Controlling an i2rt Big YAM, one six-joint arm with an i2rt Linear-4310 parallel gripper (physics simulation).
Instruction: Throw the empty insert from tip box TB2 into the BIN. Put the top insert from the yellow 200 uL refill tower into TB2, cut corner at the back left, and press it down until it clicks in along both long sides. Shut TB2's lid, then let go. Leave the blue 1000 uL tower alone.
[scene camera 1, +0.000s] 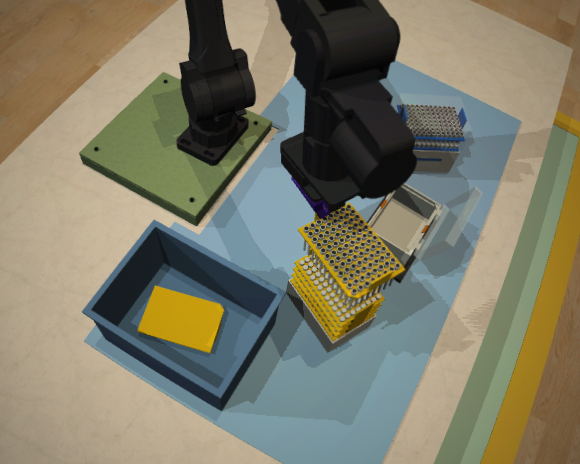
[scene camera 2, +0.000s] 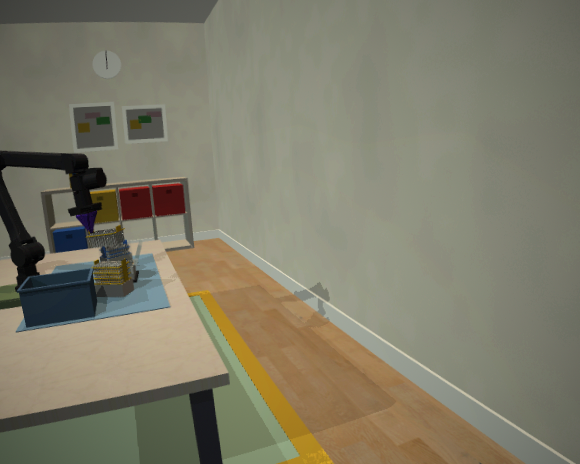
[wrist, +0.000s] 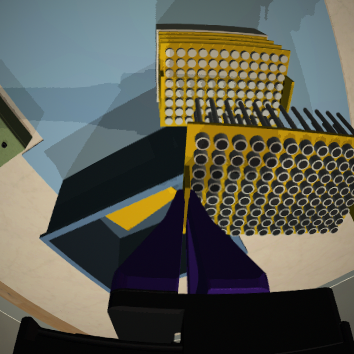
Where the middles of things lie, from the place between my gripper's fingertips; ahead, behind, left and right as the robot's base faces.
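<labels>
Blue bin (scene camera 1: 162, 257): 170 mm below my hand, 150 mm to the right of it, 110 mm behind it.
</labels>
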